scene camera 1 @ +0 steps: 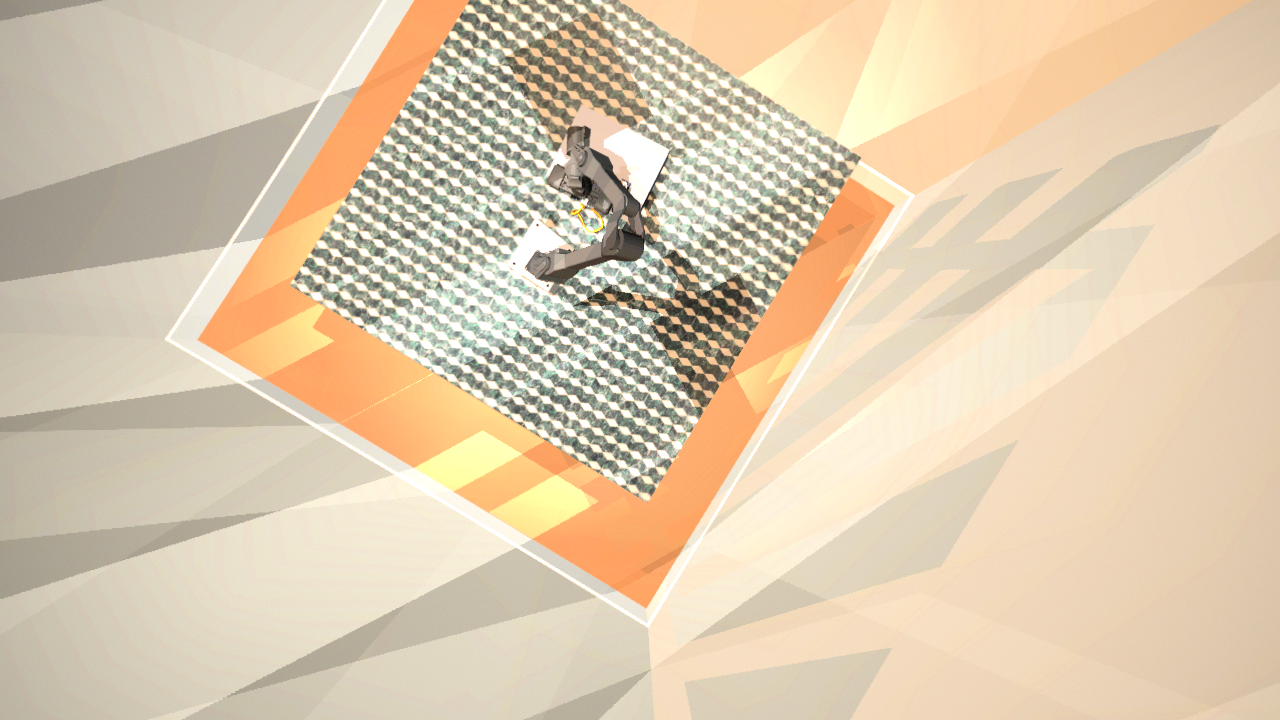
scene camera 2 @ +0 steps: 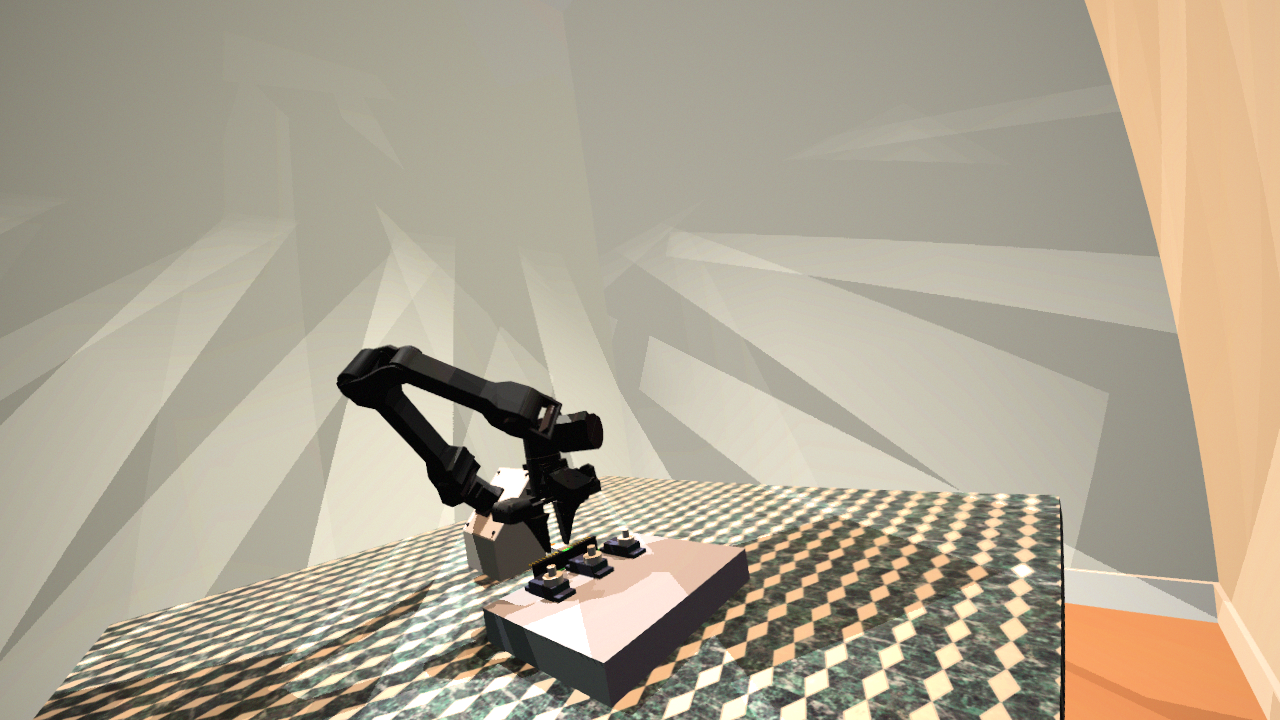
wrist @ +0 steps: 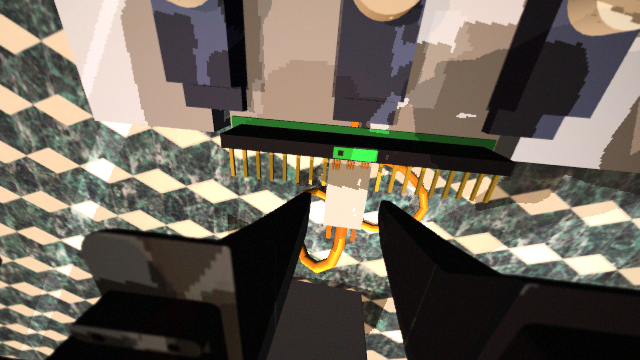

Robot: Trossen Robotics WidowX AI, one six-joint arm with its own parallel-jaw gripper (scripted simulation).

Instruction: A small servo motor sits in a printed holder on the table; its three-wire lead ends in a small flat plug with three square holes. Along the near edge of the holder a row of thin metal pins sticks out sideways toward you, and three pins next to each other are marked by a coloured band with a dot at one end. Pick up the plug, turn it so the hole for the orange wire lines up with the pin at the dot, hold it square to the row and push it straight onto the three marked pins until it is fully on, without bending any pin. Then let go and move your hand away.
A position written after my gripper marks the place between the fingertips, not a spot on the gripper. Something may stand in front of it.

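You'd see my gripper (scene camera 2: 557,548), and my gripper (scene camera 1: 585,201) shows too, as does my gripper (wrist: 344,204). There's also a pale holder (scene camera 2: 602,641), and I can see the pale holder (scene camera 1: 635,158) as well.
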